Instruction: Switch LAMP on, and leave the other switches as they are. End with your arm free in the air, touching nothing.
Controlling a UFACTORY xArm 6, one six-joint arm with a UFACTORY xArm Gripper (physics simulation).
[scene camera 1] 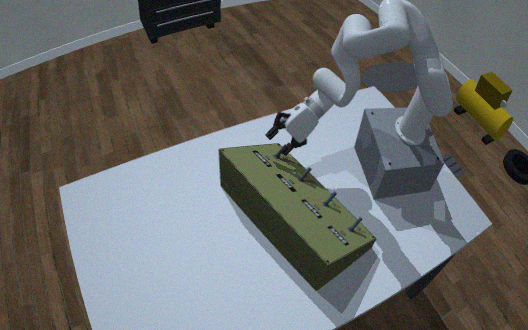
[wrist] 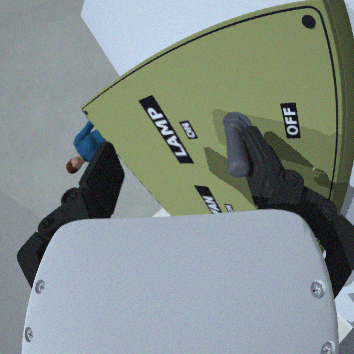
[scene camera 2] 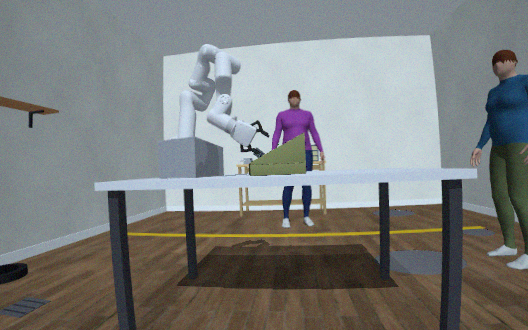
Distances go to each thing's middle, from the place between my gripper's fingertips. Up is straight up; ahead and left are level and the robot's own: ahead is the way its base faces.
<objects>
I see my gripper 3 cm above the lamp lever [wrist: 237, 161], 2 cm past it and 1 cm to the right of it. The rest, counted from my hand: sloped switch box [scene camera 1: 315, 237] (19 cm to the left, 6 cm below, 5 cm ahead).
</objects>
